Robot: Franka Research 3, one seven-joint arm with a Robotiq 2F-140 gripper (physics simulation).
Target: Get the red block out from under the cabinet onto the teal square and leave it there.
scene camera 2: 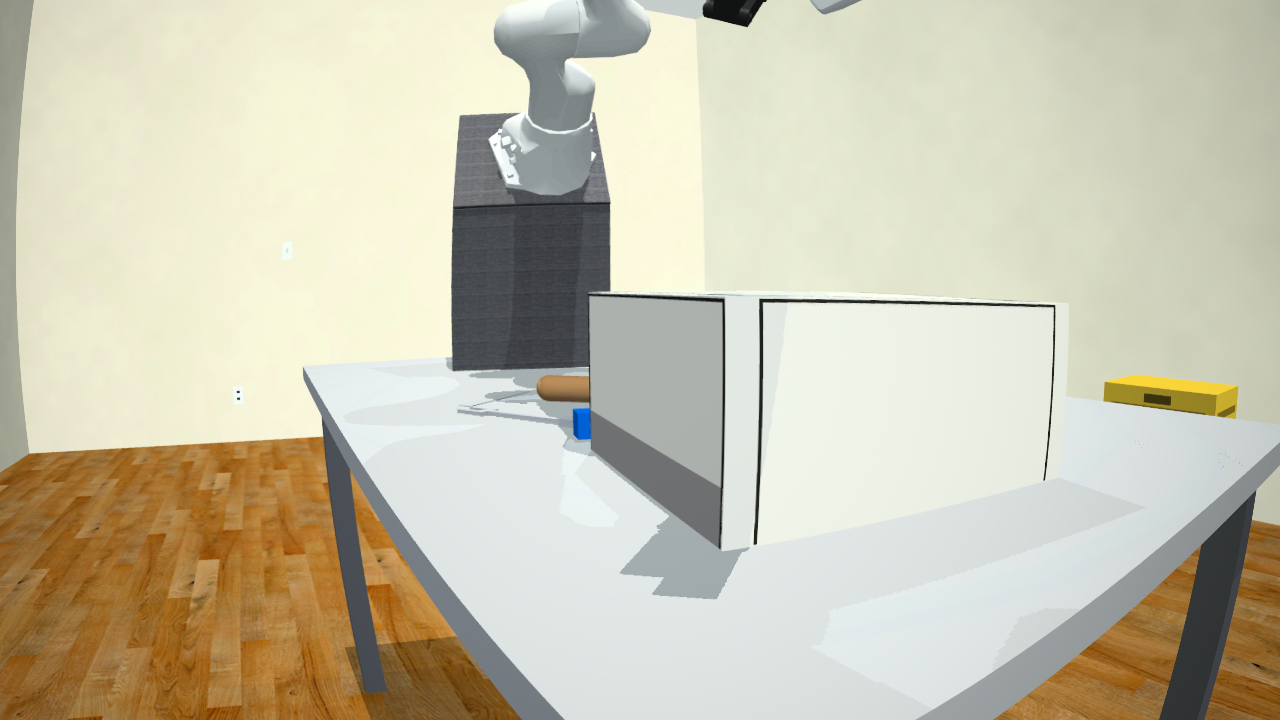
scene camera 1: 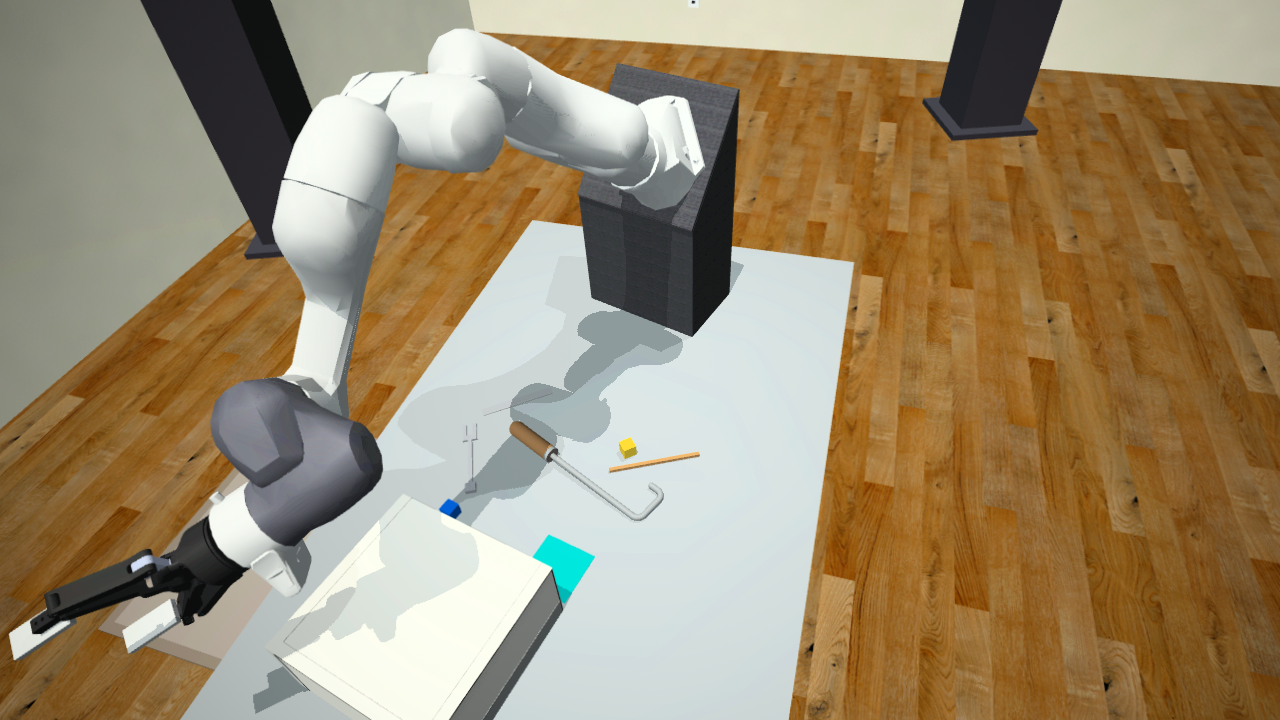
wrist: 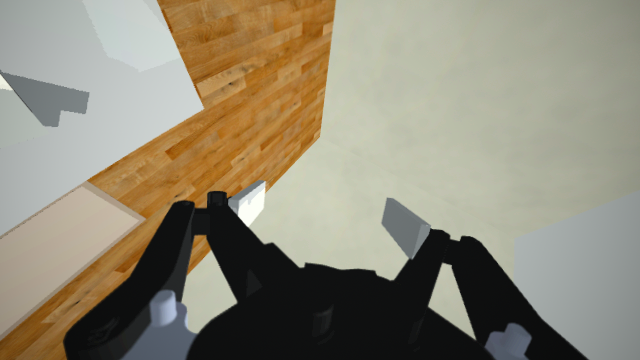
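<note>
The white cabinet stands on the table. The red block does not show in any view; the space under the cabinet is hidden. The teal square lies flat beside the cabinet, partly covered by it in scene camera 1. My gripper is open and empty, with its two pale pads wide apart. It is raised high off the table's side, beyond the cabinet's left in scene camera 1, and points away from the table. In scene camera 2 part of it shows at the top edge.
A hook tool with a brown handle lies on the table. Near it are a yellow block and a thin orange stick. A blue block sits close to the cabinet's corner, beside a thin grey tool.
</note>
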